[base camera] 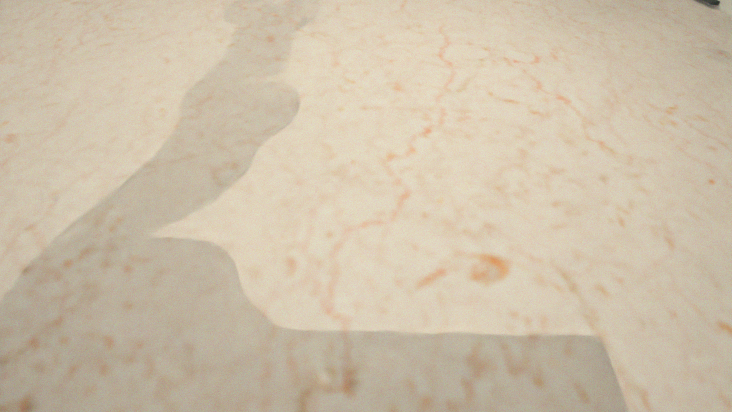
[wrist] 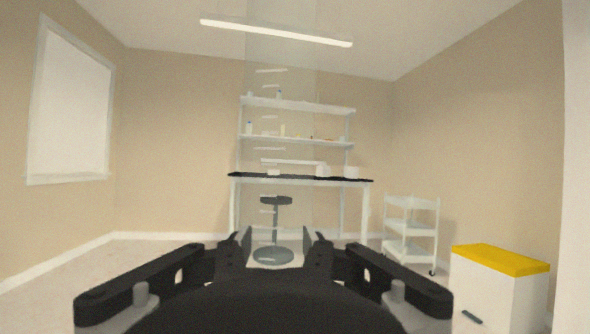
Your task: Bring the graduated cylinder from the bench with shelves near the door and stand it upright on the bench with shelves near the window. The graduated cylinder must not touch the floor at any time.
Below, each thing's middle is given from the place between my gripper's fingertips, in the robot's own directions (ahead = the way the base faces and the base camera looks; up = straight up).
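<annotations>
Graduated cylinder (wrist: pixel 278 117): my gripper is 10 mm to the left of it, 60 mm below it and 50 mm past it.
</annotations>
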